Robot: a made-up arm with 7 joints. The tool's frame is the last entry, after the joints. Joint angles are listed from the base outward. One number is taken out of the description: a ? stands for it. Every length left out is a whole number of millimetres.
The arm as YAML. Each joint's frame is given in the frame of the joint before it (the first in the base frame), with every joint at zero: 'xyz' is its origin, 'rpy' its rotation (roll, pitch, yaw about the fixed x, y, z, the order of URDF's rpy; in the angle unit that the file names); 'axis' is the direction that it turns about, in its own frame. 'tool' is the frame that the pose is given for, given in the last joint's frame.
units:
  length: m
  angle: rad
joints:
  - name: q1
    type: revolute
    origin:
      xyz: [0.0, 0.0, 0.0]
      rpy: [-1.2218, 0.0, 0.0]
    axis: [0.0, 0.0, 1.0]
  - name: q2
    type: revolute
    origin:
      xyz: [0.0, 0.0, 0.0]
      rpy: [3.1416, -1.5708, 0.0]
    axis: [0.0, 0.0, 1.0]
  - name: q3
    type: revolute
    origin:
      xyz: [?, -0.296, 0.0]
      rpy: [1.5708, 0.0, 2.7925]
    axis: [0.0, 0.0, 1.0]
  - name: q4
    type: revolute
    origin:
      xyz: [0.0, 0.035, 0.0]
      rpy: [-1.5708, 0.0, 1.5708]
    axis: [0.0, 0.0, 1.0]
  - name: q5
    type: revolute
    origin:
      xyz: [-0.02, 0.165, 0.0]
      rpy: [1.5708, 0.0, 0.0]
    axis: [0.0, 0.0, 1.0]
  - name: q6
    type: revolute
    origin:
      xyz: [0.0, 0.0, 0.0]
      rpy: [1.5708, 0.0, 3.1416]
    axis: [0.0, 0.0, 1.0]
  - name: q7
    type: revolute
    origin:
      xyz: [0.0, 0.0, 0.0]
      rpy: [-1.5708, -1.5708, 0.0]
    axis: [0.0, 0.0, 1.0]
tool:
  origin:
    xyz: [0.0, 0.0, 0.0]
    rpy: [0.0, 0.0, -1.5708]
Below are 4 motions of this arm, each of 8 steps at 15 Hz.
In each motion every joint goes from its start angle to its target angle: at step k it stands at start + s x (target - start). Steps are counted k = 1, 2, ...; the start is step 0. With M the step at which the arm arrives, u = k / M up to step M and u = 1 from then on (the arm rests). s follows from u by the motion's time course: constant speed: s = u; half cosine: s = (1 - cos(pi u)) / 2; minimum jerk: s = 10 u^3 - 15 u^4 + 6 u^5.
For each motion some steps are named. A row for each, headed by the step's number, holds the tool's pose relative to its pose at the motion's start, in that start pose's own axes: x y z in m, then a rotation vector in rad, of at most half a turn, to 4 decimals.
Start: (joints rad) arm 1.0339 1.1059 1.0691 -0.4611 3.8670 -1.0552 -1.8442
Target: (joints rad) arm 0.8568 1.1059 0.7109 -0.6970 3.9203 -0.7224 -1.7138
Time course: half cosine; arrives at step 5
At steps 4, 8:
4: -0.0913 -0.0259 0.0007 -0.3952 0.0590 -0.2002
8: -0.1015 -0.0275 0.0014 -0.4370 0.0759 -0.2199

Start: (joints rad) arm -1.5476 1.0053 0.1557 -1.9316 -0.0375 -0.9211 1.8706
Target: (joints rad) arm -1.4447 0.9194 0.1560 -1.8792 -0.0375 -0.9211 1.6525
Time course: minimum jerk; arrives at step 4
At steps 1, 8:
1: -0.0037 -0.0006 0.0033 0.0130 -0.0090 -0.0138
8: -0.0367 -0.0094 0.0309 0.1361 -0.0737 -0.1349

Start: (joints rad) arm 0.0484 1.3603 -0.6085 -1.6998 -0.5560 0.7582 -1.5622
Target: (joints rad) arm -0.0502 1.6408 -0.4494 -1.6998 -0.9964 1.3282 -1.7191
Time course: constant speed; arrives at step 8
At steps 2, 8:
2: -0.0262 -0.0215 -0.0061 -0.1973 0.1506 -0.1430
8: -0.1117 -0.0798 -0.0076 -0.8231 0.6349 -0.4503

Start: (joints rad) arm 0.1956 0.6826 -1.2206 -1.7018 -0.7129 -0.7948 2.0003
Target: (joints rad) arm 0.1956 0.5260 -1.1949 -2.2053 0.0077 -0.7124 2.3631
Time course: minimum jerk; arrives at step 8
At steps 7, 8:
7: 0.0405 -0.0637 -0.0775 -0.8351 -0.2761 0.6757
8: 0.0410 -0.0650 -0.0783 -0.8499 -0.2743 0.6878

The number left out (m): -0.108
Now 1 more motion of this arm.
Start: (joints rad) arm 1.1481 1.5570 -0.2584 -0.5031 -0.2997 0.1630 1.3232
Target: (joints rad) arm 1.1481 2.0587 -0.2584 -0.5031 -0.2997 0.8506 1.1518
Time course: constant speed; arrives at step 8
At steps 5, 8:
5: 0.1063 0.0992 0.0202 0.6369 -0.0866 -0.1551
8: 0.1713 0.1495 0.0523 1.0223 -0.1235 -0.1827

